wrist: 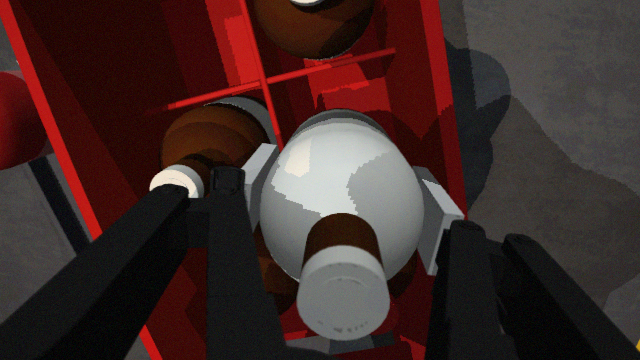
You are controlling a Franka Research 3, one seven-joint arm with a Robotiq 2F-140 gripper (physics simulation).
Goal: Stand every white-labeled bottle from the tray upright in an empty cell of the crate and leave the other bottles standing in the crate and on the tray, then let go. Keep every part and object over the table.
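Observation:
My gripper [341, 178] is shut on a white-labeled bottle [330, 170], one pad on each side of its white body. The bottle's neck and grey-white cap point toward the camera. It is over the right column of the red crate [445, 100], beside the divider; how deep its base sits is hidden. A brown bottle with a white cap [210, 135] stands in the crate to the left of the held bottle, partly behind the left finger. Another brown bottle [315, 30] stands in the cell at the top. More brown glass [275, 275] shows below the held bottle, mostly hidden.
Thin red dividers [330, 65] cross between the cells. A red rounded object [20, 120] lies outside the crate at the left edge, near a dark bar [60, 205]. The grey table [560, 75] shows to the right, with shadows on it.

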